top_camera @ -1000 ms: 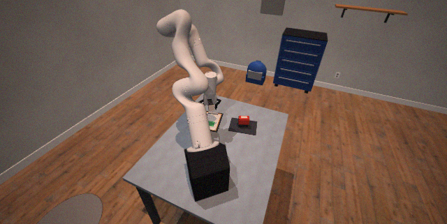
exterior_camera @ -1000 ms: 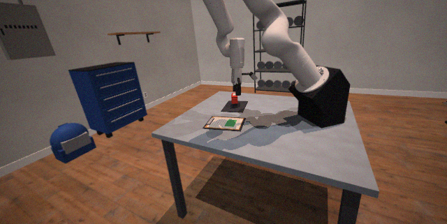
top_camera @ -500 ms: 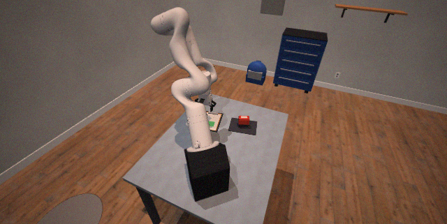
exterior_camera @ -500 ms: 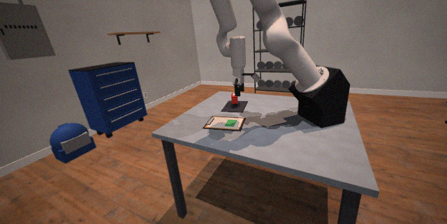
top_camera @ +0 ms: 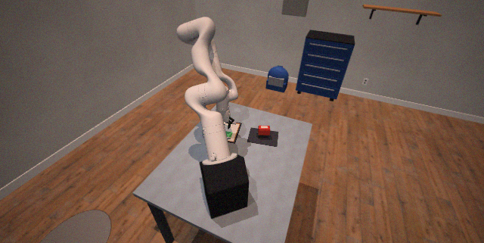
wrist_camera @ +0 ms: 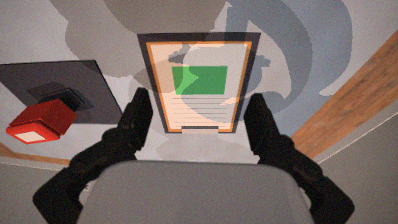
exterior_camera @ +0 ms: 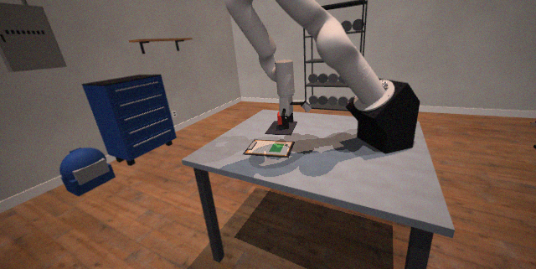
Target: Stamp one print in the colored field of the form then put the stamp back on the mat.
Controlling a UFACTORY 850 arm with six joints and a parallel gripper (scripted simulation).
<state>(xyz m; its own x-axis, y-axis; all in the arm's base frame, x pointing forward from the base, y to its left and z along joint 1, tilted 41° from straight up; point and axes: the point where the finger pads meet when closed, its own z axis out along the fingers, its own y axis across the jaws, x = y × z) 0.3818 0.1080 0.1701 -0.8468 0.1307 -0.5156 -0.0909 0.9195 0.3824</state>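
Right now my hand is 16 cm short of the red stamp, 27 cm to the left of it and 10 cm above it. The rest, counted from my hand: clipboard 14 cm ahead, 2 cm to the left, 14 cm below; then stamp base 16 cm ahead, 27 cm to the right, 13 cm below; then mat 16 cm ahead, 27 cm to the right, 15 cm below.
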